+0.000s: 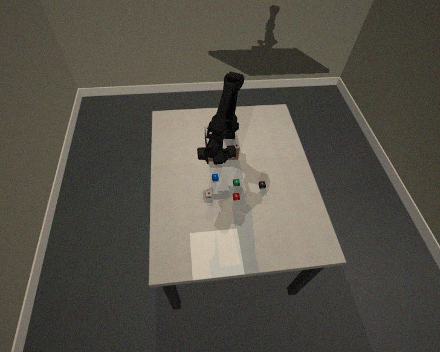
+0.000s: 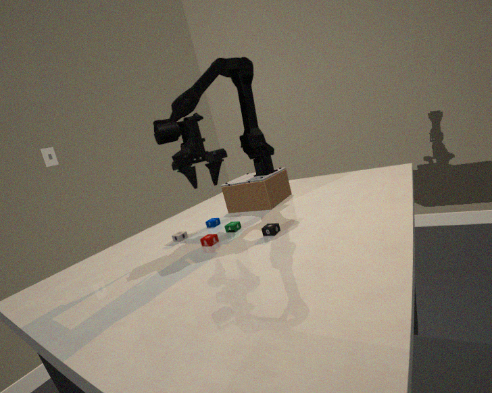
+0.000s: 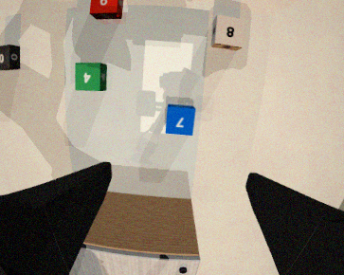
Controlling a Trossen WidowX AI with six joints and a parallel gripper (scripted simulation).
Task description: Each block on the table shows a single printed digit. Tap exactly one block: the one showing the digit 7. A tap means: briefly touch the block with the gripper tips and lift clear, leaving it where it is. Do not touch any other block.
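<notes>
My gripper tip is now 120 mm above the blue block and 10 mm short of it. From my gripper tip the other things lie so: white block (120 mm below, 120 mm ahead, 30 mm to the right); then green block (120 mm below, 110 mm to the left, 40 mm ahead); then red block (130 mm ahead, 120 mm below, 110 mm to the left).
</notes>
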